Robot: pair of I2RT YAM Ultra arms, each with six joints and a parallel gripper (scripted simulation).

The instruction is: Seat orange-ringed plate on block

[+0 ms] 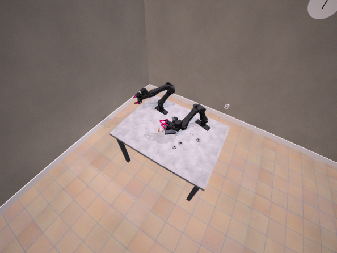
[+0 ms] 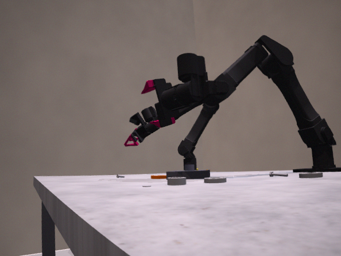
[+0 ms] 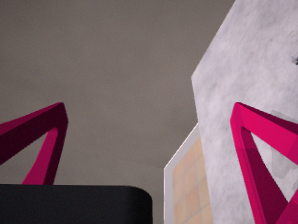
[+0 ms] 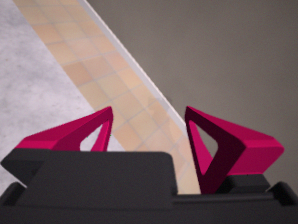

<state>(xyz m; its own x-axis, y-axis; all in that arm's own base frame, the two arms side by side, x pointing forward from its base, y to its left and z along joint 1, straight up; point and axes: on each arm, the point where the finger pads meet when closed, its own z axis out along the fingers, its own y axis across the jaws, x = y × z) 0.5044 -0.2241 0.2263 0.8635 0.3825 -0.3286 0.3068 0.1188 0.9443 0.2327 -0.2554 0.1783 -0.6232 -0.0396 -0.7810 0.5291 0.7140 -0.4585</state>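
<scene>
Right now my right hand is 150 mm short of the plate, 450 mm to the right of it and 170 mm above it. Also, from my right hand: block 80 mm ahead, 570 mm to the left, 160 mm below.
</scene>
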